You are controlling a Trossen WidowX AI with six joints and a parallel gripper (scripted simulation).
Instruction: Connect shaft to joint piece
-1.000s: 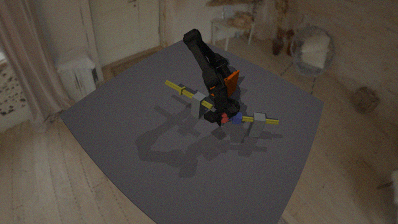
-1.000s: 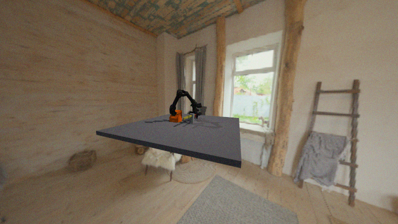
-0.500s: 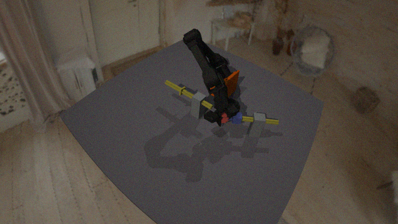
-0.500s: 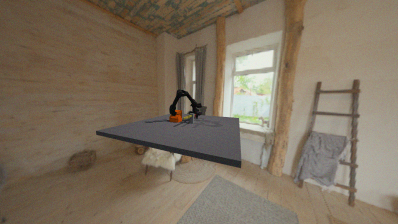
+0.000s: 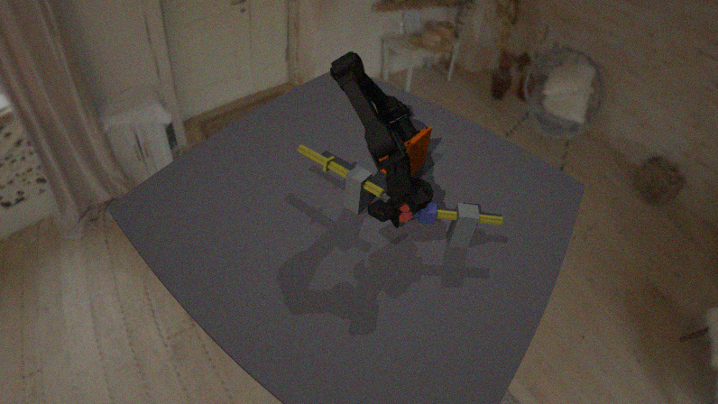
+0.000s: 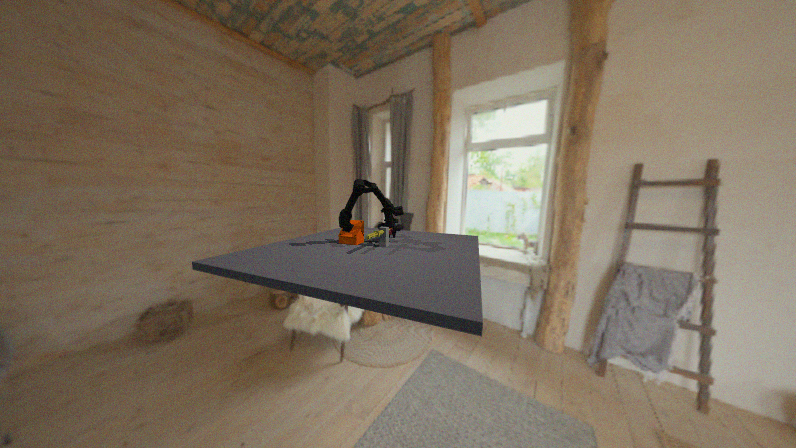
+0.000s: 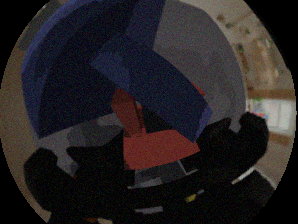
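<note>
My gripper tip is now 50 mm below the red joint piece.
</note>
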